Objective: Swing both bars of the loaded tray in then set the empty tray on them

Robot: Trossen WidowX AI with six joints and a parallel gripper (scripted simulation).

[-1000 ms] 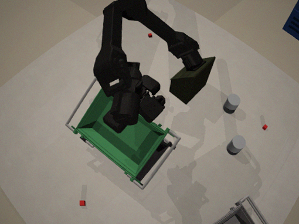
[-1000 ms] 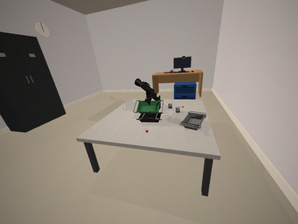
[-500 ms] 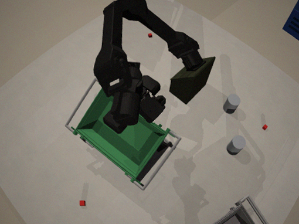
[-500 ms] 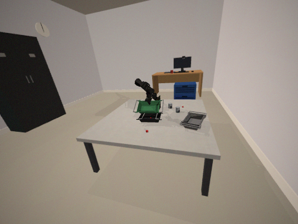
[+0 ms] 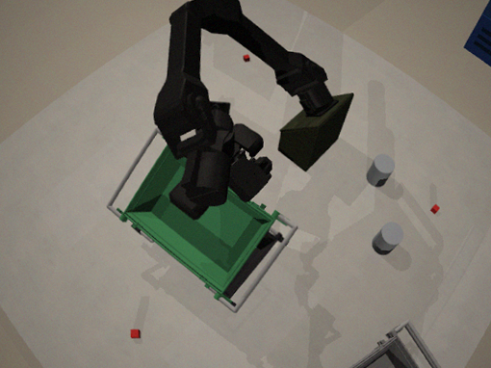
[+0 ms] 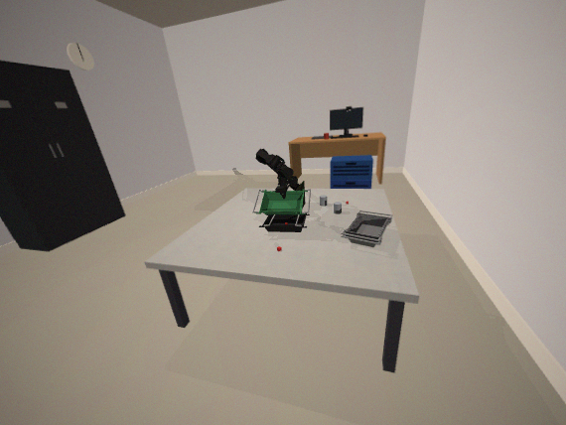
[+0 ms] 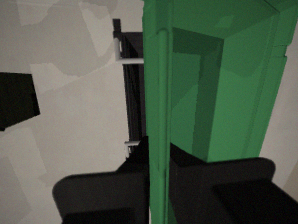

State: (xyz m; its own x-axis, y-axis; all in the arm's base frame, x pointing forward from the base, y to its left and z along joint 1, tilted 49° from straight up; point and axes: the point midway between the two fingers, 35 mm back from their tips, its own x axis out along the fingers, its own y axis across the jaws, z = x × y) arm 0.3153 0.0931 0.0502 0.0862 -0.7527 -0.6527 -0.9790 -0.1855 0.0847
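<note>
Now: gripper tip 70 mm short of the green tray and 20 mm to the right of it.
</note>
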